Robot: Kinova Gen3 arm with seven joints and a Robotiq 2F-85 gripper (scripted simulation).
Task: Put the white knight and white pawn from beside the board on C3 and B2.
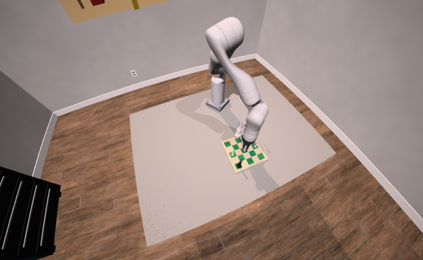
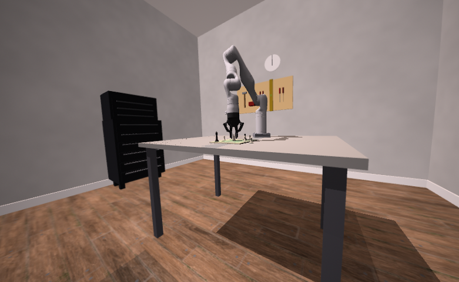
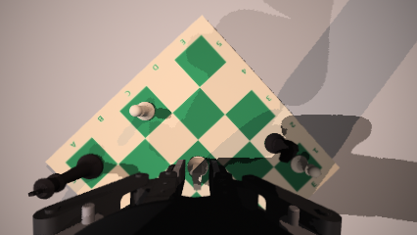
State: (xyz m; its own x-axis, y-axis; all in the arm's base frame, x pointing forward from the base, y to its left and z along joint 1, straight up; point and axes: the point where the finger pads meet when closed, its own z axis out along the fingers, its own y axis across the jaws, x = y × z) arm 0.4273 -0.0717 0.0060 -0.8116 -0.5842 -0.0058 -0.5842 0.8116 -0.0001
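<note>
My hand is 2 cm above the tall cream piece. From my hand the other things lie so: cream chessboard: 3 cm below.
</note>
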